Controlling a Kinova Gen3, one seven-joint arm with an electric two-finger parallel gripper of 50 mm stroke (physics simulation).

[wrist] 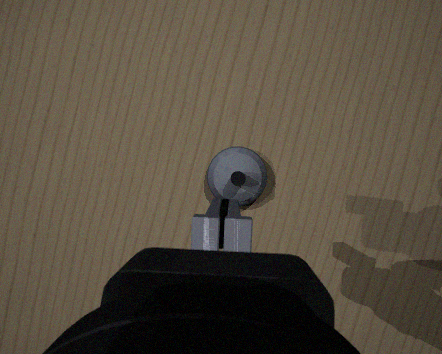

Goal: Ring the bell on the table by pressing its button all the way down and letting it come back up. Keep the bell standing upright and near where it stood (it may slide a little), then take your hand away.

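Places are measured from the arm's base along level axes (x ahead, y left, z up), in metres.
Pixels of known places: gripper, between the fingertips: [224, 215].
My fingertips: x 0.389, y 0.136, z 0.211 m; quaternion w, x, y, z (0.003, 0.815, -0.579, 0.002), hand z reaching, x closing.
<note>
Ahead of a thing's pixels: the offset from my fingertips to its middle. Level surfaces: height alone.
The bell {dx +0.018, dy -0.007, dz -0.199 m} [230, 162] stands upright on the table, near the middle of the wrist view, a round grey dome with a small dark button {dx +0.018, dy -0.007, dz -0.177 m} [238, 178] on top. My gripper [224, 215] is shut and empty. In the view its fingertips overlap the lower edge of the dome, just below and left of the button. The height of the fingertips above the bell cannot be told from this view. Part of the dome's lower edge is hidden behind the fingertips.
The wood-grained table top {dz -0.232 m} [125, 100] runs across the view under the bell. Shadows of the arm and gripper fall on the table at the lower right, and a small shadow lies around the bell. The dark gripper body covers the bottom middle.
</note>
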